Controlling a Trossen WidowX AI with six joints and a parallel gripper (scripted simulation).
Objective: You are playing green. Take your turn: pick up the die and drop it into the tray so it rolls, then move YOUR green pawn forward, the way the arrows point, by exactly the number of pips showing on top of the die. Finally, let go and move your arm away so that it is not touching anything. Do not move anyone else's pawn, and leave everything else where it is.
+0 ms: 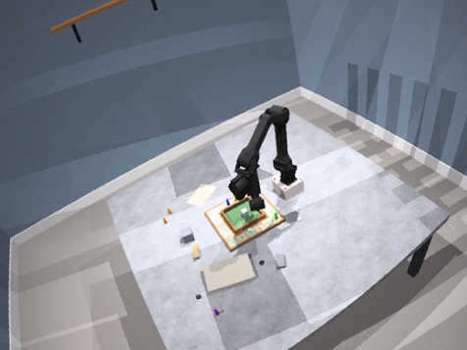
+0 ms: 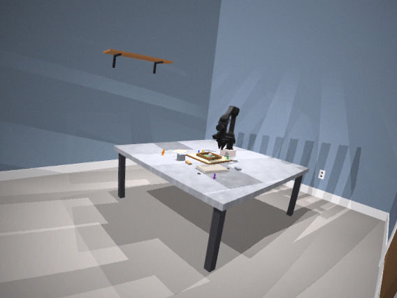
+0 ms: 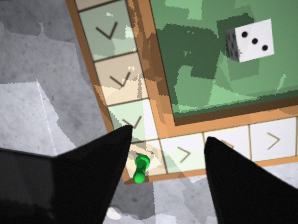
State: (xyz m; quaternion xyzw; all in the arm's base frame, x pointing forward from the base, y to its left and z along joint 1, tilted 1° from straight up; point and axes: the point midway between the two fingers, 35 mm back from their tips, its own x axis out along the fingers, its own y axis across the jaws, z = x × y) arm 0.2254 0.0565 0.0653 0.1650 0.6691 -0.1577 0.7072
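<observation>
My gripper tip is now 7 cm above the green pawn, 6 cm past it and 5 cm to the right of it. Also, from my gripper tip: white die 8 cm to the right, 7 cm below, 3 cm ahead; green tray 9 cm below, 8 cm to the right, 4 cm ahead; yellow pawn 19 cm to the right, 7 cm below.
</observation>
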